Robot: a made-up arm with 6 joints.
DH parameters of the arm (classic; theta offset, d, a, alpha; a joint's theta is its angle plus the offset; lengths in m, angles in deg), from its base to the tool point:
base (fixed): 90 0.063 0 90
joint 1: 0 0.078 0.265 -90
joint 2: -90 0.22 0.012 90
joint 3: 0 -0.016 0.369 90
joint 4: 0 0.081 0.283 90
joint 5: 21.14 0 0.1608 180
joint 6: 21.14 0.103 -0.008 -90
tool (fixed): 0 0.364 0 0
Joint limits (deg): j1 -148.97..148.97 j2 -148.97..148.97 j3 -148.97..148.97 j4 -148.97..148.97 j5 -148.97..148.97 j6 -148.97..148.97
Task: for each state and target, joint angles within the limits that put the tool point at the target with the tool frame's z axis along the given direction. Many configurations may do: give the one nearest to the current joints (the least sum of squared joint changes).
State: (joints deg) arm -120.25 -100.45 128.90 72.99 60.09 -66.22
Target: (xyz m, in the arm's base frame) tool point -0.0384 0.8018 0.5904 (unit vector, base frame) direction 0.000 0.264 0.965
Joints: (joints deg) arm -83.17 -66.31 86.61 41.13 70.16 -75.38
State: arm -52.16 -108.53 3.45 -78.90 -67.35 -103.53
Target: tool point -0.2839 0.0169 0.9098 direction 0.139 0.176 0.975
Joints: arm -29.18 -148.97 11.05 -57.01 -82.76 -107.21
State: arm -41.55 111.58 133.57 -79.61 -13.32 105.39
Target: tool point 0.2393 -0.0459 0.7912 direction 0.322 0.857 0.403
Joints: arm 9.37 148.69 148.97 -87.77 16.72 125.59
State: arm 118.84 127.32 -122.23 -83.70 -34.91 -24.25
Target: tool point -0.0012 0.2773 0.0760 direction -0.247 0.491 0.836
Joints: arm 113.25 144.93 -142.26 -99.89 -30.01 -10.57
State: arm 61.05 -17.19 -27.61 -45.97 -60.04 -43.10
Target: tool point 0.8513 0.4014 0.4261 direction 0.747 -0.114 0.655
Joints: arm 26.78 -39.36 -43.25 -99.51 -31.08 -70.27
